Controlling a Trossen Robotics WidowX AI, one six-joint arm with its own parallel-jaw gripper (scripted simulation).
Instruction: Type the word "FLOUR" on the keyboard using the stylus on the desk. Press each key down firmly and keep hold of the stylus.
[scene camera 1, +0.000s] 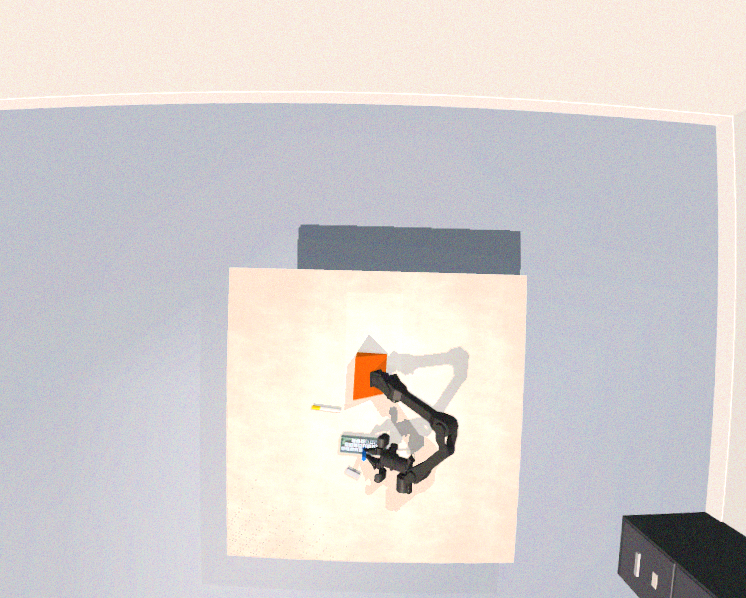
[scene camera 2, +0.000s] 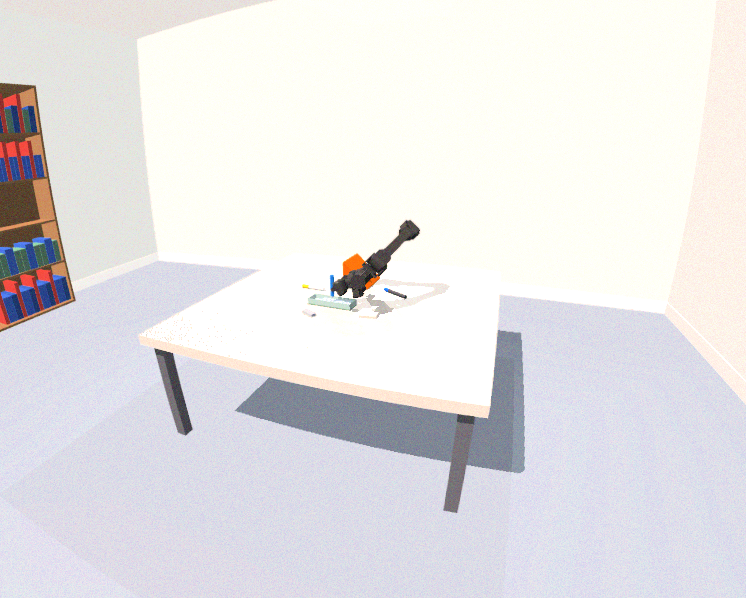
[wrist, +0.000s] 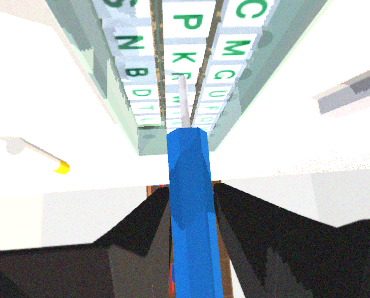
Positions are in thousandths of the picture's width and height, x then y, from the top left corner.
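My gripper (scene camera 1: 489, 755) visible. Gripper in the wrist view too (wrist: 518, 656).
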